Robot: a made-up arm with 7 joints.
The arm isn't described. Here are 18 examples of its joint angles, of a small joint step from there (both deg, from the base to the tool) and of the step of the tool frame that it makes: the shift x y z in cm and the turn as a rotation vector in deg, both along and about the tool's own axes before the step.
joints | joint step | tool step
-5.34 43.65 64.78 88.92 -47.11 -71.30 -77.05 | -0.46 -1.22 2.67 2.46 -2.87 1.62 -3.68 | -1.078 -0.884 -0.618 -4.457 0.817 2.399
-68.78 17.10 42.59 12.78 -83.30 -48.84 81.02 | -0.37 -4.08 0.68 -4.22 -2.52 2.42 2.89 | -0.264 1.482 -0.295 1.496 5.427 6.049
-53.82 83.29 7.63 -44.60 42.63 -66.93 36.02 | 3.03 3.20 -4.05 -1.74 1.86 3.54 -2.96 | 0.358 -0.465 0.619 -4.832 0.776 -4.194
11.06 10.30 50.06 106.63 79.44 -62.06 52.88 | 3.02 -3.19 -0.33 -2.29 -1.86 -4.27 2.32 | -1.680 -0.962 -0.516 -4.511 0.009 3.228
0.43 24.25 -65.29 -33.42 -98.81 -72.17 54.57 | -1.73 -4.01 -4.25 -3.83 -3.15 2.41 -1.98 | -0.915 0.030 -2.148 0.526 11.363 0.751
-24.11 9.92 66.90 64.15 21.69 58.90 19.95 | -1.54 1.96 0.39 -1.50 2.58 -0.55 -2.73 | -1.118 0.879 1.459 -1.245 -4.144 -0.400
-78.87 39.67 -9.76 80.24 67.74 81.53 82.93 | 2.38 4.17 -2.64 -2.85 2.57 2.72 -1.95 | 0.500 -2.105 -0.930 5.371 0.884 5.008
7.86 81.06 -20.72 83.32 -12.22 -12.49 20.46 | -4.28 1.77 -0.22 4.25 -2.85 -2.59 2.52 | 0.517 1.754 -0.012 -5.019 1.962 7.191
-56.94 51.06 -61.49 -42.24 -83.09 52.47 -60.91 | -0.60 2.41 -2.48 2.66 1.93 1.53 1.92 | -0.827 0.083 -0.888 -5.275 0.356 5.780
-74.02 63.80 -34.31 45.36 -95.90 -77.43 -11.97 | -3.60 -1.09 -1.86 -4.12 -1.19 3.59 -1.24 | 0.826 -2.218 -0.822 -7.509 1.834 -1.621
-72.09 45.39 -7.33 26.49 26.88 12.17 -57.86 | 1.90 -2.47 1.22 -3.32 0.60 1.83 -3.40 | 0.559 -1.036 0.582 -0.739 -1.799 -3.683
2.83 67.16 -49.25 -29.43 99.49 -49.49 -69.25 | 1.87 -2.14 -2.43 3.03 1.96 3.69 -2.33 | 0.771 1.208 0.855 -1.777 -2.024 -2.079
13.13 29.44 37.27 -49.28 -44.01 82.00 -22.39 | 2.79 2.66 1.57 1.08 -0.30 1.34 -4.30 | -0.985 0.683 -0.296 -0.870 4.039 -1.566
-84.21 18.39 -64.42 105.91 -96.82 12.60 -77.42 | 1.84 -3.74 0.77 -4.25 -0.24 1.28 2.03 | 2.502 -0.439 -2.639 -5.001 2.518 -4.194
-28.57 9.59 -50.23 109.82 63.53 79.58 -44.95 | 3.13 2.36 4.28 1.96 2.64 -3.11 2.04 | 2.397 -1.752 0.464 6.087 2.060 -0.591
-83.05 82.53 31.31 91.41 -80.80 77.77 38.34 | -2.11 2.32 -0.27 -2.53 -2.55 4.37 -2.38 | -2.097 -0.649 0.004 4.008 -0.269 -7.275
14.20 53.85 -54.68 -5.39 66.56 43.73 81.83 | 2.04 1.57 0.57 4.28 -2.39 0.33 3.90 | -1.863 0.344 -1.037 2.643 -1.984 -2.501
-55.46 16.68 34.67 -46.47 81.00 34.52 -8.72 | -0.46 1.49 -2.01 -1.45 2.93 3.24 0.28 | 0.122 0.489 0.342 0.201 0.867 3.446
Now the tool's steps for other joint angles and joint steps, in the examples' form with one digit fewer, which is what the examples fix.
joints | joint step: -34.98 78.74 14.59 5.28 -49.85 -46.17 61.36 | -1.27 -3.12 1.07 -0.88 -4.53 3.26 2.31
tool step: -0.37 0.29 -0.43 -1.19 5.20 8.30
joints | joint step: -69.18 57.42 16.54 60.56 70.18 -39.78 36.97 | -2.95 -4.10 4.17 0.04 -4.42 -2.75 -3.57
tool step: 1.37 -0.45 1.60 -9.47 1.76 4.57
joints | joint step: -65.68 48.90 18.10 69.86 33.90 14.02 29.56 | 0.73 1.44 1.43 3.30 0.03 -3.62 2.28
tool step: 0.33 0.23 -1.23 -0.19 0.37 1.79
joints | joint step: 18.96 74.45 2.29 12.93 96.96 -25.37 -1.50 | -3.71 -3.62 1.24 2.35 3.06 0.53 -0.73
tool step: 0.89 0.17 -0.02 -1.99 3.66 -0.93
